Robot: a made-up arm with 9 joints. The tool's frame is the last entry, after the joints.
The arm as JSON. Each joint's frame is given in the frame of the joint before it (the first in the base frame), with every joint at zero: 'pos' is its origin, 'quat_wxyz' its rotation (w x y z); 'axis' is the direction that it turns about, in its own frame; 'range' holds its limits. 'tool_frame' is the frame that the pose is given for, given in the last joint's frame.
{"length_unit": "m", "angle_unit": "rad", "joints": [
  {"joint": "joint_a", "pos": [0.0, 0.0, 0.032], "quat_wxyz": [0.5, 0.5, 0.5, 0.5], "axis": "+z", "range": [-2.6, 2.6]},
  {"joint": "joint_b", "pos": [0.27, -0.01, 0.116], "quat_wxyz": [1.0, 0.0, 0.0, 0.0], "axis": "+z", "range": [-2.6, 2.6]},
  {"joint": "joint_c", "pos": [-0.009, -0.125, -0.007], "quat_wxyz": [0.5, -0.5, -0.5, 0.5], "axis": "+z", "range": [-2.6, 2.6]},
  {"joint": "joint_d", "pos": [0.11, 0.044, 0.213], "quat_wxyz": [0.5, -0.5, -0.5, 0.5], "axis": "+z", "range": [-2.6, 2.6]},
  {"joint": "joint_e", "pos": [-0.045, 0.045, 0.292], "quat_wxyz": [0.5, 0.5, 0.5, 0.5], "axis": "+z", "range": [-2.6, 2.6]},
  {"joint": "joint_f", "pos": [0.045, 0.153, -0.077], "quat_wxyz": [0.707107, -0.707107, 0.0, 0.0], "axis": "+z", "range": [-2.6, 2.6]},
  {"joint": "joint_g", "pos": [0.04, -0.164, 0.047], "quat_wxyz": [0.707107, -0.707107, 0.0, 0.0], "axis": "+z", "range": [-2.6, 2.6]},
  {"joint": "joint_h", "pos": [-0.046, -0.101, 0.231], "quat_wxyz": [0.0, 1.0, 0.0, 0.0], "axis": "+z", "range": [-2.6, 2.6]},
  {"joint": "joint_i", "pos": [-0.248, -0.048, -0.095], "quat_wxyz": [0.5, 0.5, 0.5, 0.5], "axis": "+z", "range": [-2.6, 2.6]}
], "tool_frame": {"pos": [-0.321, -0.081, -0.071], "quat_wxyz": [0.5, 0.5, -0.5, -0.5]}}
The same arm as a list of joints. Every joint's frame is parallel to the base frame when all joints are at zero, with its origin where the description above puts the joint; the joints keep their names.
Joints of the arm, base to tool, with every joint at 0 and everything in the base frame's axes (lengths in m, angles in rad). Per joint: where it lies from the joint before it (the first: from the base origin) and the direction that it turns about. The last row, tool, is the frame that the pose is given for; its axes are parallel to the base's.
joint_a: origin 0 0 0.032 axis 1 0 0
joint_b: origin 0.116 0.27 -0.01 axis 1 0 0
joint_c: origin -0.007 -0.009 -0.125 axis 0 -1 0
joint_d: origin -0.044 -0.213 0.11 axis 0 0 -1
joint_e: origin 0.045 0.045 -0.292 axis -1 0 0
joint_f: origin 0.077 0.045 -0.153 axis 0 0 -1
joint_g: origin -0.164 0.04 -0.047 axis 1 0 0
joint_h: origin 0.231 -0.046 -0.101 axis -1 0 0
joint_i: origin 0.095 -0.248 0.048 axis 0 1 0
tool: origin 0.081 -0.071 0.321
Joint limits (rad, base to tool): -2.6..2.6 -2.6..2.6 -2.6..2.6 -2.6..2.6 -2.6..2.6 -2.6..2.6 -2.6..2.6 -2.6..2.6 -2.6..2.6

